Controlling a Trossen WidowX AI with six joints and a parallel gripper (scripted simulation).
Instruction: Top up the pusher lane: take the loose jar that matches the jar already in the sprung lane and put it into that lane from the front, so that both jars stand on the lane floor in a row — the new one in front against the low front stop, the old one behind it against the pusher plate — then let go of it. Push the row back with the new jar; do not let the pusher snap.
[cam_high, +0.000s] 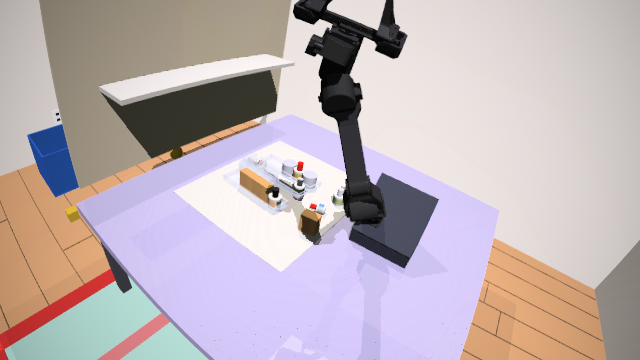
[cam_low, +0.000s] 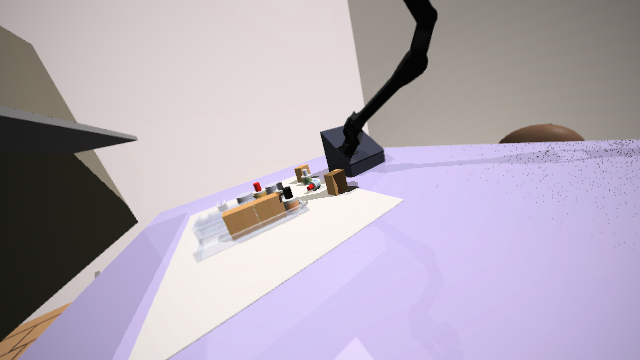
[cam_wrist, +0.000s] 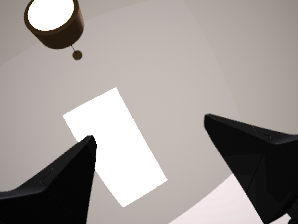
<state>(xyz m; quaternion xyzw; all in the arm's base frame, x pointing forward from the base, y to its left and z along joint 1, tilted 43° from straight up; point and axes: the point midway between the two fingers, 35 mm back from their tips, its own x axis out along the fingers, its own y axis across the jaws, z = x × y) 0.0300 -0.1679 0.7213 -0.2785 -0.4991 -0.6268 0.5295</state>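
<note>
Now: the jar 31 cm ahead of my gripper tip, 30 cm to the right of it and 73 cm below it. Also, from my gripper tip: clear lane rack: 44 cm ahead, 42 cm to the right, 76 cm below.
</note>
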